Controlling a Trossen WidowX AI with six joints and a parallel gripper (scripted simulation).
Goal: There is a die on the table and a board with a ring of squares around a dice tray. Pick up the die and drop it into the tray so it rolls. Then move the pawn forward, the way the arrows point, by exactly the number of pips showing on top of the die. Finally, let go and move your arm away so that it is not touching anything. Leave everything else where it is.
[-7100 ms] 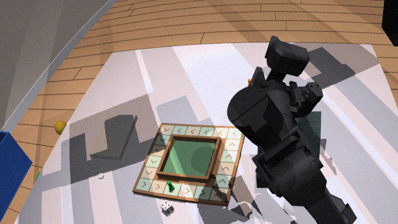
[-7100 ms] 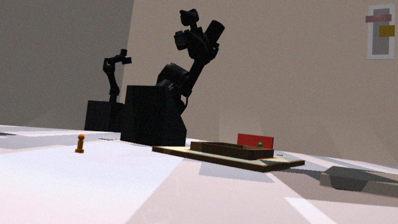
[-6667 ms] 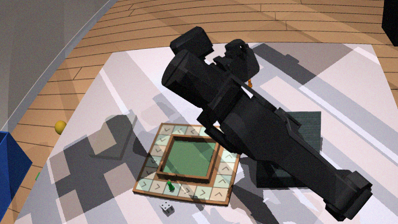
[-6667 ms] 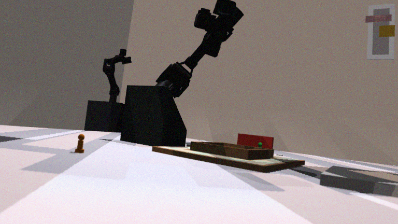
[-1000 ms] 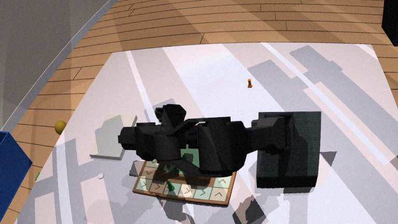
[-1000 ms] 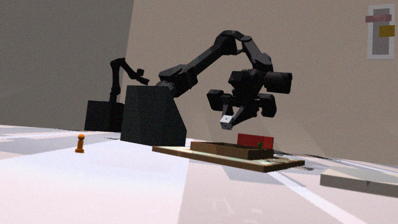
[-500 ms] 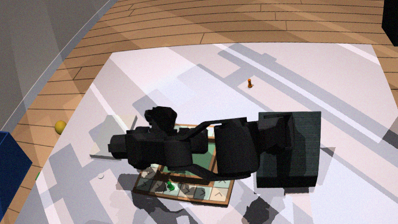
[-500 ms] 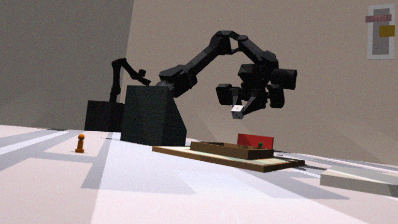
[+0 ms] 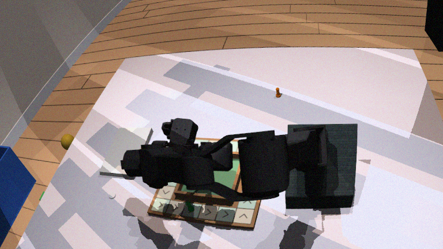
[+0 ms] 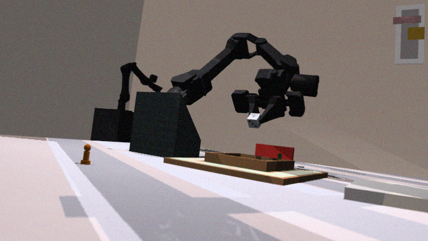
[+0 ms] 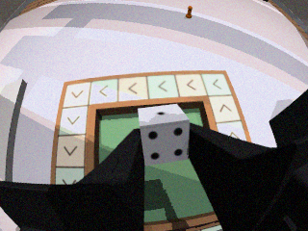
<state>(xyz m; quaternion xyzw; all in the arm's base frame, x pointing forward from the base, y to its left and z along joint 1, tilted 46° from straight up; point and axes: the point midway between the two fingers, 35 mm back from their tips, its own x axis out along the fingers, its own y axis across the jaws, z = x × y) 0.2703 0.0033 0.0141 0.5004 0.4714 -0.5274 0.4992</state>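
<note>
Right now the die is right at my gripper tip. Round my gripper tip: orange pawn 160 mm behind, 340 mm to the right, 100 mm below; green pawn 30 mm ahead, 110 mm to the left, 90 mm below; green tray 110 mm below.
</note>
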